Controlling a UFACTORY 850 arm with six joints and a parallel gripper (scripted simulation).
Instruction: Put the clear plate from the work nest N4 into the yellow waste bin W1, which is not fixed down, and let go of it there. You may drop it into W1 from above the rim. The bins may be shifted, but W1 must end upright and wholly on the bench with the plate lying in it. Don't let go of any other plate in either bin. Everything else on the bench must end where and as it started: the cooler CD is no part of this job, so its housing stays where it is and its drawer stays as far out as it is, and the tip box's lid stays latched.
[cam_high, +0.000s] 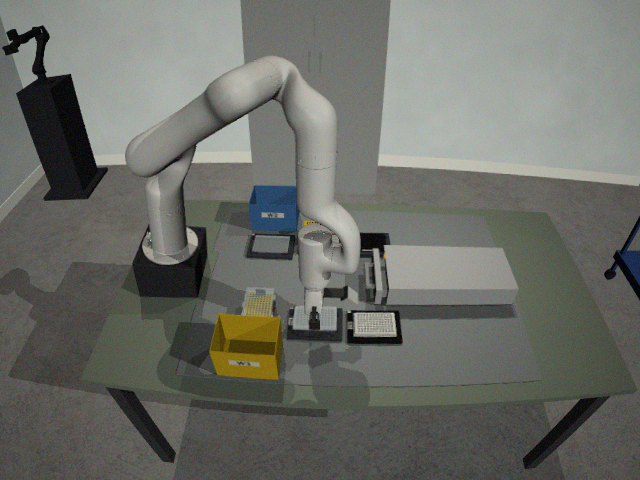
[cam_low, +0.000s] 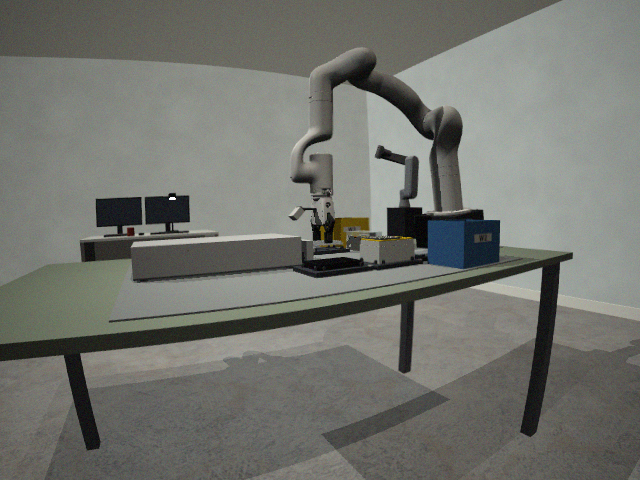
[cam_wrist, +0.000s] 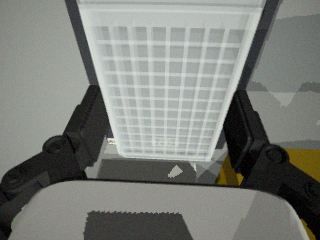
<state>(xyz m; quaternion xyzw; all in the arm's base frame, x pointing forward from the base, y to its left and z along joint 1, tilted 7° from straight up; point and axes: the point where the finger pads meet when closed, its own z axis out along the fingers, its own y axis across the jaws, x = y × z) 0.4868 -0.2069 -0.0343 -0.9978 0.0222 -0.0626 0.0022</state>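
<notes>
The dark nest N4 is 40 mm below my hand. From my hand the other things lie so: drawer 320 mm ahead, 170 mm to the left, 20 mm below; white plate 180 mm ahead, 30 mm below, 10 mm to the right; N4 label 70 mm behind, 40 mm below.
</notes>
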